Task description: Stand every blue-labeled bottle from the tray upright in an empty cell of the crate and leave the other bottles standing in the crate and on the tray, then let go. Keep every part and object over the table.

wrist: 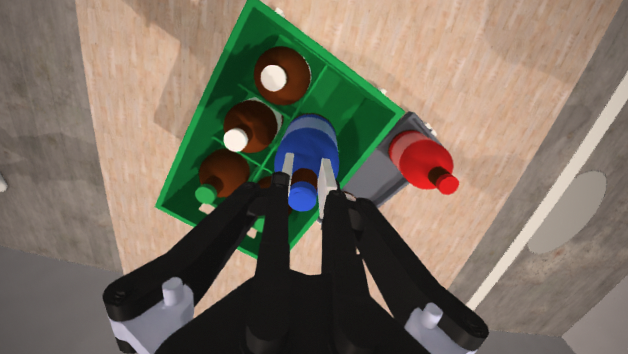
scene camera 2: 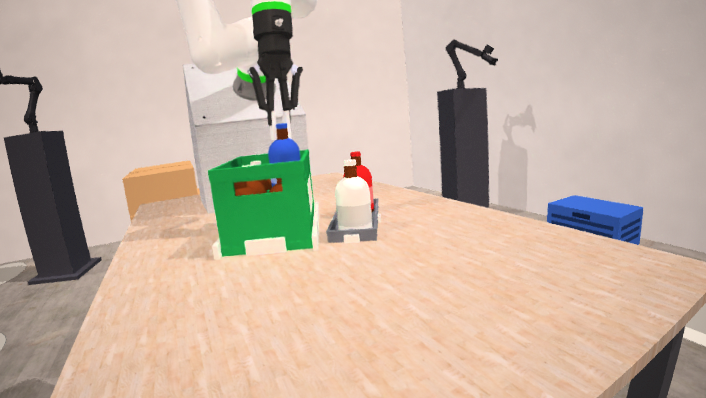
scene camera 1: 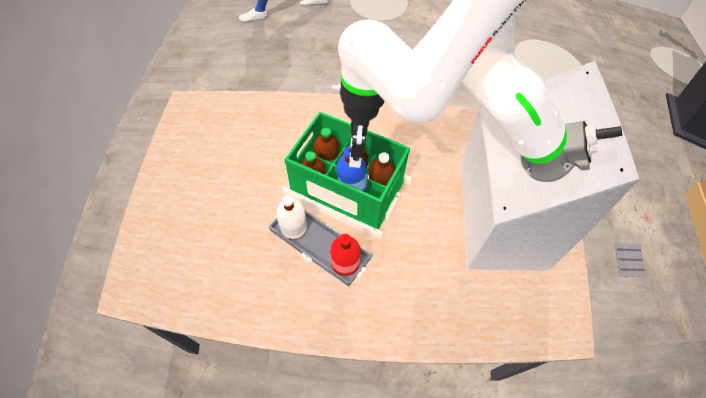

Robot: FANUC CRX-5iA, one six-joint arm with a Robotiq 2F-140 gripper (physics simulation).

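Pixels of known places: gripper, fingertip midpoint: [wrist: 305,168] [scene camera 2: 281,139] [scene camera 1: 355,159]; arm's base at its link origin: [scene camera 1: 550,153].
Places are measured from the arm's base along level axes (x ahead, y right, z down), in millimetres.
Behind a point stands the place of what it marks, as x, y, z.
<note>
My gripper [scene camera 1: 355,161] @[445, -71, 170] [scene camera 2: 281,132] @[445, -71, 170] [wrist: 305,168] @[445, -71, 170] is shut on the neck of the blue-labeled bottle [scene camera 1: 352,172] @[441, -101, 181] [scene camera 2: 284,150] @[489, -75, 194] [wrist: 310,142] @[423, -64, 184]. The bottle is upright, its lower part inside the middle tray-side cell of the green crate [scene camera 1: 372,212] @[372, -137, 277] [scene camera 2: 265,220] @[614, -21, 317] [wrist: 199,115] @[457, 54, 208]; its shoulder shows above the rim and its base is hidden. The cell beside it is empty. Brown bottles with white caps [scene camera 1: 382,171] @[384, -21, 259] [wrist: 290,75] @[380, -13, 255] and green caps [scene camera 1: 326,147] @[553, 2, 261] [wrist: 225,170] @[538, 18, 261] stand in other cells. A white bottle [scene camera 1: 291,220] @[555, -233, 273] [scene camera 2: 353,205] @[608, -199, 311] and a red bottle [scene camera 1: 345,257] @[392, -281, 269] [wrist: 425,160] @[393, -230, 265] stand on the grey tray [scene camera 1: 320,242] @[486, -221, 377] [scene camera 2: 352,234] @[621, -189, 367].
The tray lies close along the crate's long side. Pale strips edge the crate's base on the wooden table [scene camera 1: 200,250] @[802, -371, 383] [scene camera 2: 400,300] @[890, -200, 383]. The robot's grey pedestal [scene camera 1: 510,240] @[19, -144, 185] stands to the right in scene camera 1. A blue box [scene camera 2: 595,220] is on the floor beyond the table.
</note>
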